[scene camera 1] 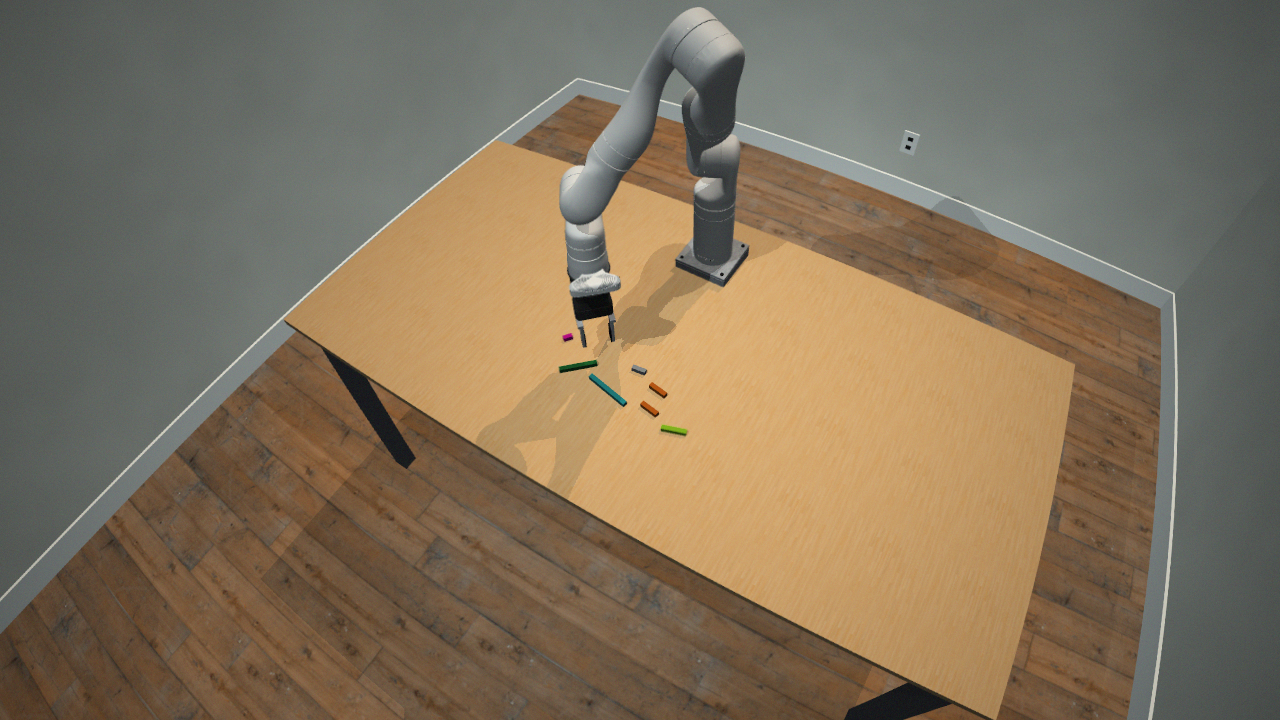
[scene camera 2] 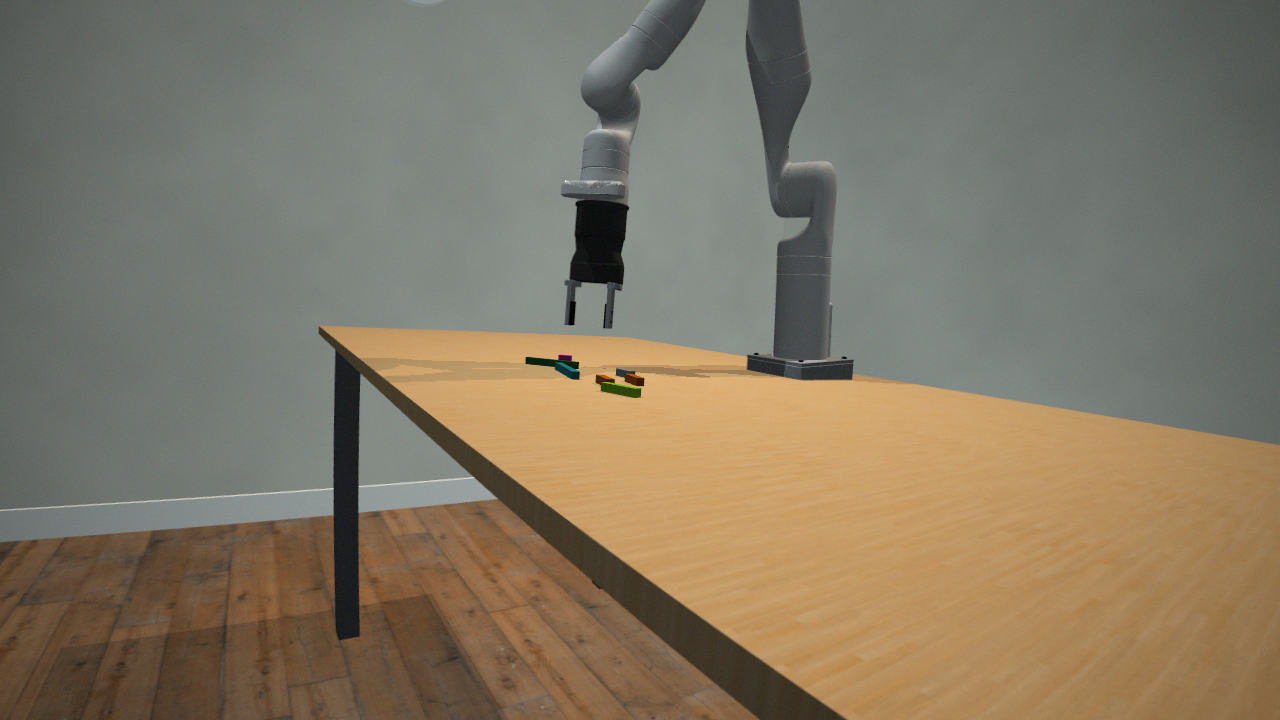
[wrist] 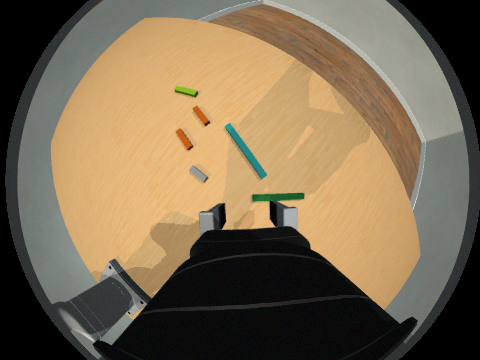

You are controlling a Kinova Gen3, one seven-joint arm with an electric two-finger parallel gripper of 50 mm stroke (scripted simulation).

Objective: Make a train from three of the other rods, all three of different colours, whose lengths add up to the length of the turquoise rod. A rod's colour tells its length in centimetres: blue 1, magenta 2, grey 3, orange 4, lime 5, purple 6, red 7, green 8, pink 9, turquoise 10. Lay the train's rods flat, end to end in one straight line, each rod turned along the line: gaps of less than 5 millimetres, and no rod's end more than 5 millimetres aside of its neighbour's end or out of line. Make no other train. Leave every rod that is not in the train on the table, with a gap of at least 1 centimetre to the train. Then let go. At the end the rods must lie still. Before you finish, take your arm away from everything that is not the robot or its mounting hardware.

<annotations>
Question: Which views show the gripper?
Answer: Scene camera 1, scene camera 2 and the wrist view: all of them.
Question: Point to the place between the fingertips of the gripper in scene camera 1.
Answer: At 598, 340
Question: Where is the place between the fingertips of the gripper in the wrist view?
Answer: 247, 211
</annotations>
